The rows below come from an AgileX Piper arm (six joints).
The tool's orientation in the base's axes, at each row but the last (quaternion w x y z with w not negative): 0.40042 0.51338 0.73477 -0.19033; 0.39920 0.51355 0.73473 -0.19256; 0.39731 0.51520 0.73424 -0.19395; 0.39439 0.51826 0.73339 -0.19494; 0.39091 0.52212 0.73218 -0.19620; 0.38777 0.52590 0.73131 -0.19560; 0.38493 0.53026 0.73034 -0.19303; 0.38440 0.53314 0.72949 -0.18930; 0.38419 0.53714 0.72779 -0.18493
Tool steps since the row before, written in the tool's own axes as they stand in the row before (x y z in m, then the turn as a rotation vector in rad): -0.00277 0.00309 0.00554 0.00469 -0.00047 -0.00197; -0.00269 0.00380 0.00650 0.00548 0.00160 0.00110; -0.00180 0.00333 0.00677 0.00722 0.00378 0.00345; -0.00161 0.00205 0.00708 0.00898 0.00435 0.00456; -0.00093 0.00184 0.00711 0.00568 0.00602 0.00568; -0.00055 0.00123 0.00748 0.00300 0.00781 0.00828; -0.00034 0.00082 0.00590 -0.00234 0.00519 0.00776; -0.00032 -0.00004 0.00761 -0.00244 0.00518 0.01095; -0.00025 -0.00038 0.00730 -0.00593 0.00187 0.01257
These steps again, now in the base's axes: 0.00540 -0.00426 -0.00078 -0.00191 0.00400 -0.00254; 0.00639 -0.00461 -0.00135 0.00104 0.00317 -0.00476; 0.00591 -0.00447 -0.00230 0.00366 0.00344 -0.00729; 0.00478 -0.00510 -0.00283 0.00433 0.00396 -0.00927; 0.00444 -0.00482 -0.00344 0.00677 0.00180 -0.00719; 0.00392 -0.00507 -0.00408 0.00975 -0.00100 -0.00652; 0.00291 -0.00399 -0.00335 0.00790 -0.00494 -0.00243; 0.00274 -0.00544 -0.00458 0.00905 -0.00719 -0.00438; 0.00231 -0.00527 -0.00451 0.00702 -0.01170 -0.00324
